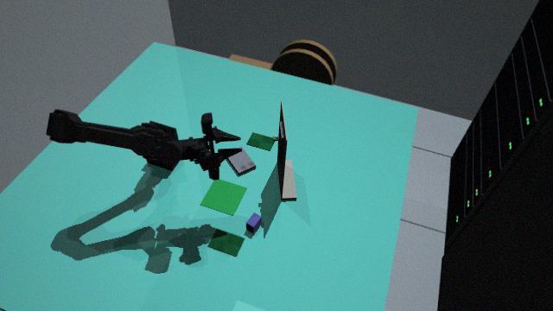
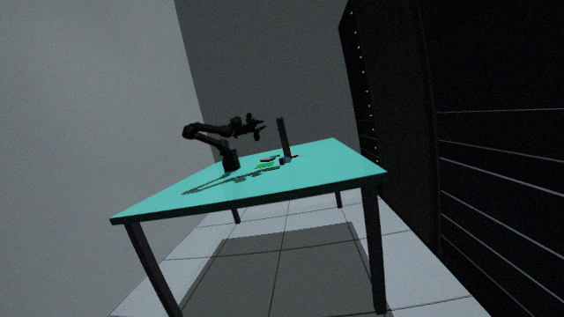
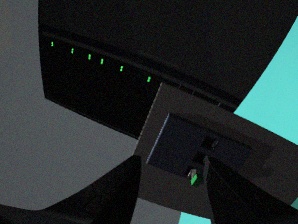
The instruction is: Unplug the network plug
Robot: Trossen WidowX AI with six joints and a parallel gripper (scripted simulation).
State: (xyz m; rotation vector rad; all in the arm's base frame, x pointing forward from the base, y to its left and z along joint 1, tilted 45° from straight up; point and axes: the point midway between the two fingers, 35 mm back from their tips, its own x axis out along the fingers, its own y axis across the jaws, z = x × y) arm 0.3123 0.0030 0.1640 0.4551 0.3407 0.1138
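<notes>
The network plug lies 90 mm ahead of my gripper tip, 110 mm to the left of it and 60 mm below it. Round my gripper tip: upright panel (110 mm ahead, 100 mm to the left, 140 mm below); then purple cube (60 mm ahead, 90 mm to the right, 250 mm below); then green marked square (70 mm behind, 270 mm below).
</notes>
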